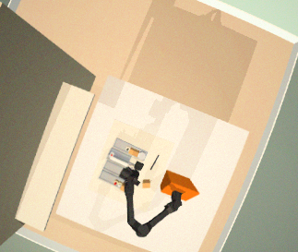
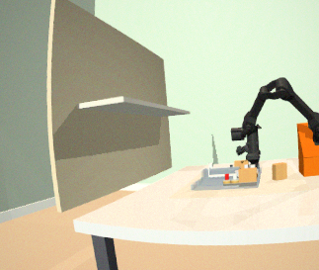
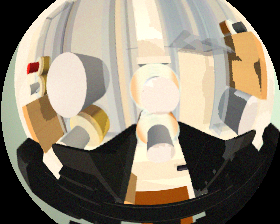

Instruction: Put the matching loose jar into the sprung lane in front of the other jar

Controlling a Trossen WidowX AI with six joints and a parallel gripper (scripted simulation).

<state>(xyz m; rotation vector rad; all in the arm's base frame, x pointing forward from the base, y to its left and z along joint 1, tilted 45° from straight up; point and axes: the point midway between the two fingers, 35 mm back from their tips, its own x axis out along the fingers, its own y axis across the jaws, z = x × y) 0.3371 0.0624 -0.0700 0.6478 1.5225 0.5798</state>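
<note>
My gripper tip is now 14 cm short of the grey lane tray, 3 cm to the left of it and 1 cm above it. Also, from my gripper tip: shelf 51 cm ahead, 34 cm above, 1 cm to the left.
</note>
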